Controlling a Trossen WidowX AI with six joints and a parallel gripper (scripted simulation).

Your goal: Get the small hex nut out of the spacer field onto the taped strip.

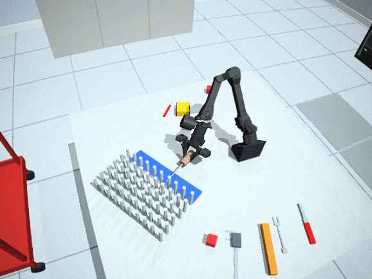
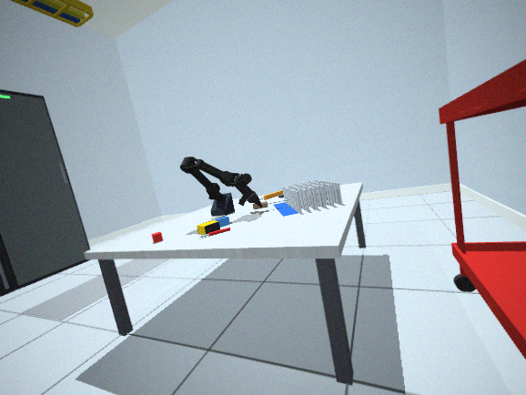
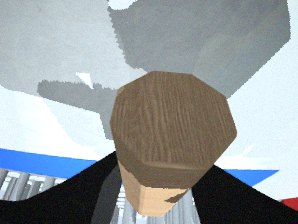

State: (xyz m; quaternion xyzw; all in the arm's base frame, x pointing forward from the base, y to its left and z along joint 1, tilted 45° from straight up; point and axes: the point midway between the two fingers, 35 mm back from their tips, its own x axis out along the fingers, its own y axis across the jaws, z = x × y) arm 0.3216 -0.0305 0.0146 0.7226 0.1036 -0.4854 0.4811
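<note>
Now: gripper tip 12 cm short of the blue taped strip, 4 cm to the right of it and 3 cm above it. From my gripper tip the other things lie so: orange bar 22 cm behind, 52 cm to the left, 2 cm below; blue block 8 cm behind, 27 cm to the right, 1 cm below; metal rod 8 cm ahead, 6 cm to the left.
</note>
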